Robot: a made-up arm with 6 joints.
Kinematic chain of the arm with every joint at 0, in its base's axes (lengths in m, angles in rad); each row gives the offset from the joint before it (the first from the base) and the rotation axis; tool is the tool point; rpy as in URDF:
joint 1: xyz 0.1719 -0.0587 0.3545 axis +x
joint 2: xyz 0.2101 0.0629 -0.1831 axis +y
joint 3: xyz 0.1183 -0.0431 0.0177 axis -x
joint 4: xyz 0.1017 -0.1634 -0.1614 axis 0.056 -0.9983 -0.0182
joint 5: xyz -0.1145 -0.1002 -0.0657 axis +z
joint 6: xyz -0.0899 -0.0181 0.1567 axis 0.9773 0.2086 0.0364
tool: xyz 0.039 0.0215 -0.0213 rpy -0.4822 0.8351 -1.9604
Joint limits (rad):
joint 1: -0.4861..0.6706
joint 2: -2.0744..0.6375
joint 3: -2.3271..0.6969
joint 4: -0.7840..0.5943
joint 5: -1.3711..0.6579
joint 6: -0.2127..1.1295
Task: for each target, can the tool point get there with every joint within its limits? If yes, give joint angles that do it. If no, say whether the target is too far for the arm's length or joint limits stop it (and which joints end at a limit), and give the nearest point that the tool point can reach.
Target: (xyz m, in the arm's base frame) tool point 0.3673 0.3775 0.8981
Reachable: no: joint limits stop it (at a limit: joint 1, joint 2, joint 4, joint 5, joint 6) | nearest point 0.4160 0.2877 0.5003 | short by 0.411 m
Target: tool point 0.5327 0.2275 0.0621
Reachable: yes | joints 0.0333 -0.6915 -1.8938 0.4873 0.3834 0.1524
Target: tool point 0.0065 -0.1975 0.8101
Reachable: no: joint limits stop it (at a limit: joint 1, joint 3, joint 4, joint 5, joint 6) | nearest point 0.2198 -0.1952 0.4740 | short by 0.398 m
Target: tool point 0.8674 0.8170 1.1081
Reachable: no: too far | nearest point 0.5073 0.2862 0.4699 | short by 0.905 m
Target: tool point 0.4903 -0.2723 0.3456
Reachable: yes | joints -0.3554 -0.2315 0.3066 -0.5326 -0.5190 0.5468
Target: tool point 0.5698 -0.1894 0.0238
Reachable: yes | joints -0.0580 -0.7193 -0.5264 0.3970 -0.1989 0.3455
